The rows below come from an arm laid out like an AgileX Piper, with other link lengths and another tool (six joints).
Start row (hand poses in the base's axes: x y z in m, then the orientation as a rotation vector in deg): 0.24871, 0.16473, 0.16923, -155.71, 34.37, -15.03
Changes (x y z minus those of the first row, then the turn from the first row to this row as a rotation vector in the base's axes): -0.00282, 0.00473, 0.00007, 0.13, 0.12, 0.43; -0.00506, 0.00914, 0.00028, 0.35, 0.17, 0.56; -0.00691, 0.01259, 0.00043, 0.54, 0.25, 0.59; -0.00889, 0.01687, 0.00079, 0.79, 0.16, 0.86; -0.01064, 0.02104, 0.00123, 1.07, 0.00, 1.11; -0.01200, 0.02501, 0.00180, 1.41, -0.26, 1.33; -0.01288, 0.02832, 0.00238, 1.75, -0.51, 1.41; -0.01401, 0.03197, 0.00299, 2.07, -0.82, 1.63
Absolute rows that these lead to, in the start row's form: 0.24589, 0.16946, 0.16930, -155.72, 33.81, -14.71; 0.24365, 0.17387, 0.16951, -155.55, 33.64, -14.53; 0.24180, 0.17732, 0.16966, -155.40, 33.62, -14.35; 0.23982, 0.18160, 0.17002, -155.19, 33.21, -14.31; 0.23807, 0.18577, 0.17046, -154.93, 32.82, -14.36; 0.23671, 0.18974, 0.17103, -154.58, 32.44, -14.53; 0.23583, 0.19305, 0.17161, -154.20, 32.26, -14.72; 0.23470, 0.19670, 0.17222, -153.85, 31.87, -14.96
